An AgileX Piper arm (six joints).
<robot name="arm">
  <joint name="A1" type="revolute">
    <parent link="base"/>
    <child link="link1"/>
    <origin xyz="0 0 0.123" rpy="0 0 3.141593"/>
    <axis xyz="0 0 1"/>
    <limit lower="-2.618" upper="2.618"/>
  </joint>
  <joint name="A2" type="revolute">
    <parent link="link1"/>
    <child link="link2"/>
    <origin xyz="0 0 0" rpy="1.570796 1.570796 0"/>
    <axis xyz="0 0 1"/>
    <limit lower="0" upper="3.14"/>
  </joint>
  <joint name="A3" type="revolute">
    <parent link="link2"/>
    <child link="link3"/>
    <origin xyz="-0.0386 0.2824 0" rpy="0 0 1.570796"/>
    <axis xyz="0 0 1"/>
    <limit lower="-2.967" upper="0"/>
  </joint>
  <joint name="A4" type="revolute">
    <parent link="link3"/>
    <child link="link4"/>
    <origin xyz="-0.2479 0.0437 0" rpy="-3.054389 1.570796 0"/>
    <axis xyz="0 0 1"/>
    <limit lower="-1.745" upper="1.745"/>
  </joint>
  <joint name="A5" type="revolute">
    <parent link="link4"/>
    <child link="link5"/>
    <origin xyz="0 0 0" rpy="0 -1.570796 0"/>
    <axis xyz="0 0 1"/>
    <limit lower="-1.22" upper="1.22"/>
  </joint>
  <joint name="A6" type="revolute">
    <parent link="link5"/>
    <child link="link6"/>
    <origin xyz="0.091 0 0" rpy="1.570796 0 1.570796"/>
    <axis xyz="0 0 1"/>
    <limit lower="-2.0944" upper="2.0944"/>
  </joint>
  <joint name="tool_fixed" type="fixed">
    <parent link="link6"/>
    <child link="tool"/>
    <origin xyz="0 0 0" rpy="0 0 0"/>
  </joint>
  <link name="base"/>
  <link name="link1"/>
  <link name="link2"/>
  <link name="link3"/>
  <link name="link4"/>
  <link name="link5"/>
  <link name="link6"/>
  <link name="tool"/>
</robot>
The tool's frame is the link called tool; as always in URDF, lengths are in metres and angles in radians.
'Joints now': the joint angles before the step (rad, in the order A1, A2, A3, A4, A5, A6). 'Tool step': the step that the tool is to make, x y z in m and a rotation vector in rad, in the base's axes. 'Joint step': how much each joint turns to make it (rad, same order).
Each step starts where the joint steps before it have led.
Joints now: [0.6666, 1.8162, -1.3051, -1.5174, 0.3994, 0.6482]
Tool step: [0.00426, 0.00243, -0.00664, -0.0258, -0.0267, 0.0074]
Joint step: [0.0000, 0.0246, -0.0007, -0.1042, 0.0088, 0.0736]
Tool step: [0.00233, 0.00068, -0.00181, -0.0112, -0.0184, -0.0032]
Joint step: [0.0001, 0.0108, -0.0028, -0.0499, 0.0129, 0.0363]
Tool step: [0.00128, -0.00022, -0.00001, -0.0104, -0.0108, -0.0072]
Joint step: [0.0002, 0.0044, -0.0035, -0.0134, 0.0134, 0.0037]
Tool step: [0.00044, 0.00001, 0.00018, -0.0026, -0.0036, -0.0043]
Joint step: [0.0006, 0.0017, -0.0022, -0.0017, 0.0063, 0.0000]
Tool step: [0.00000, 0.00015, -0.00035, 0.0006, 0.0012, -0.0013]
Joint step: [0.0005, 0.0009, -0.0002, 0.0019, 0.0011, 0.0000]
